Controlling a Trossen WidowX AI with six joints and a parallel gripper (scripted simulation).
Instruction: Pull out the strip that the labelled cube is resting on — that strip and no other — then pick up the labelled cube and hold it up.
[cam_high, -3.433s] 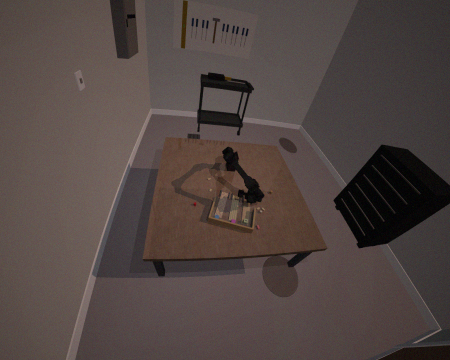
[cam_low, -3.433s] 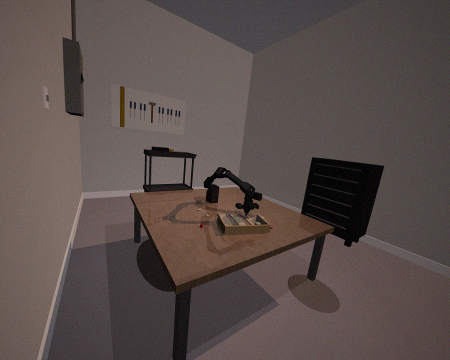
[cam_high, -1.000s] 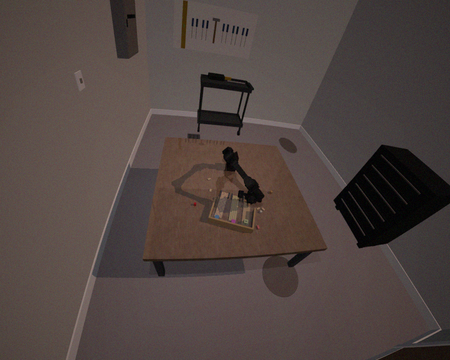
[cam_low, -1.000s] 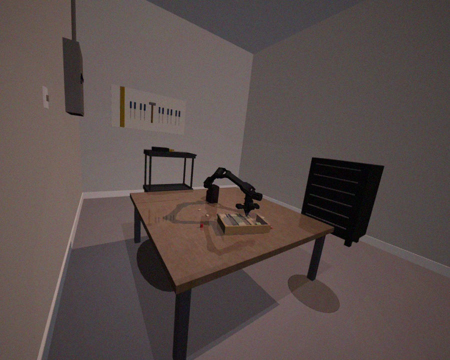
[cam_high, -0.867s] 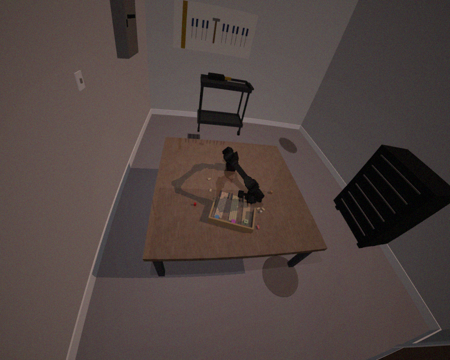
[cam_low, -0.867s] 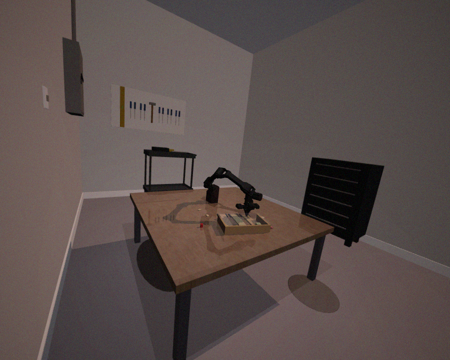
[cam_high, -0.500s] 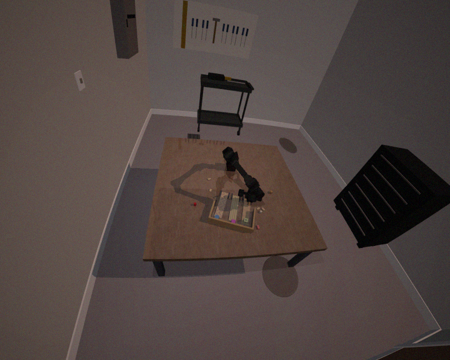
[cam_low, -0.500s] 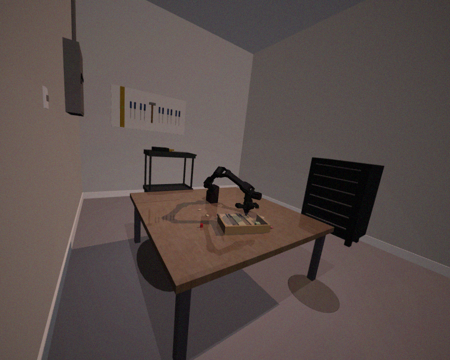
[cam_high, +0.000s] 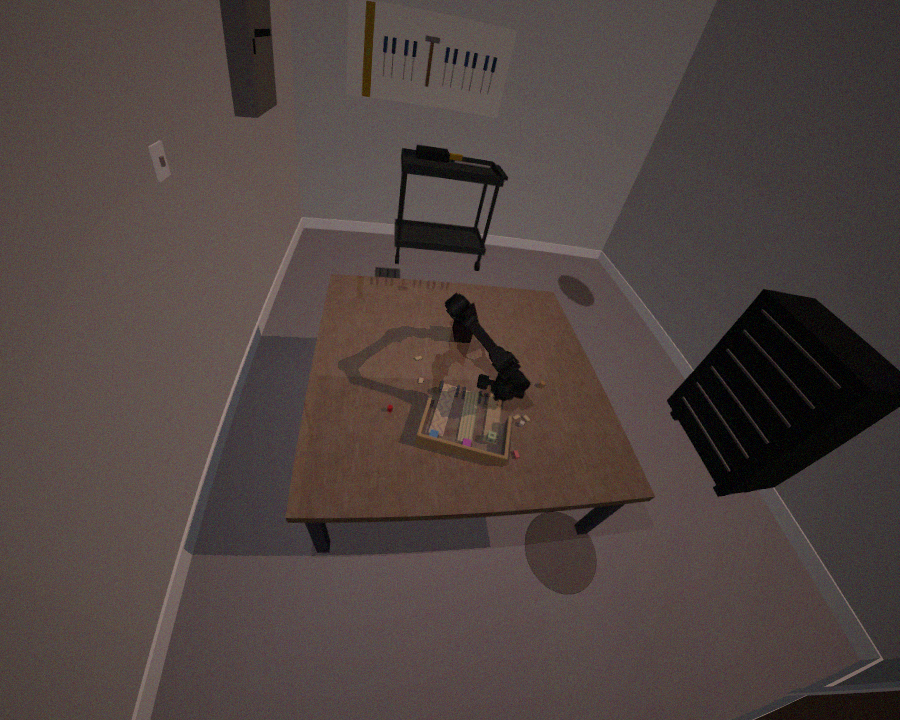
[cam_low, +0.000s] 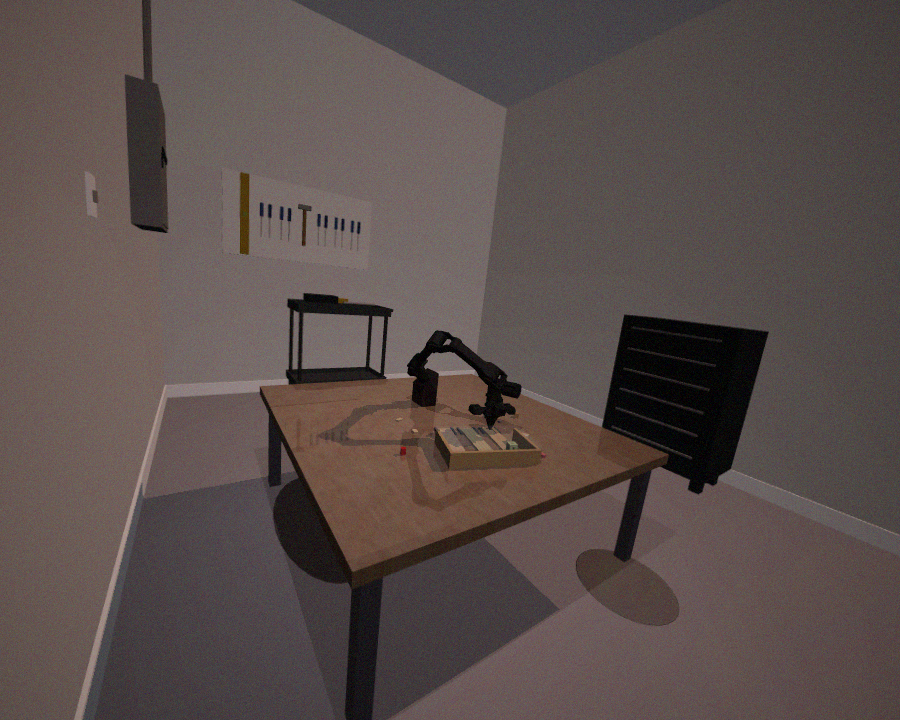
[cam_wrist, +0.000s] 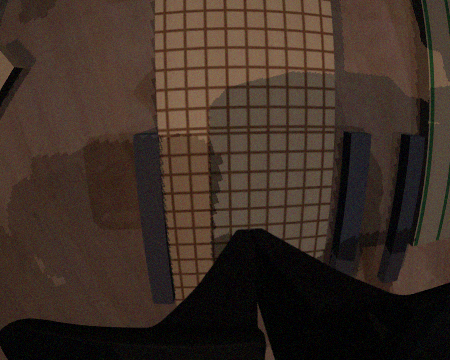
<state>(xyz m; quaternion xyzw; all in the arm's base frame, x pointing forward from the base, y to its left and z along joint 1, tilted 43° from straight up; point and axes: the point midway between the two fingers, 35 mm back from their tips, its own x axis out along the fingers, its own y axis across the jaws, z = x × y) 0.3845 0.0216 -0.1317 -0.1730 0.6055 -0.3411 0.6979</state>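
The blue strip lies 14 cm behind my gripper tip and 10 cm to the left of it. From my gripper tip the other things lie so: red strip: 7 cm ahead, 43 cm to the right, 1 cm above.
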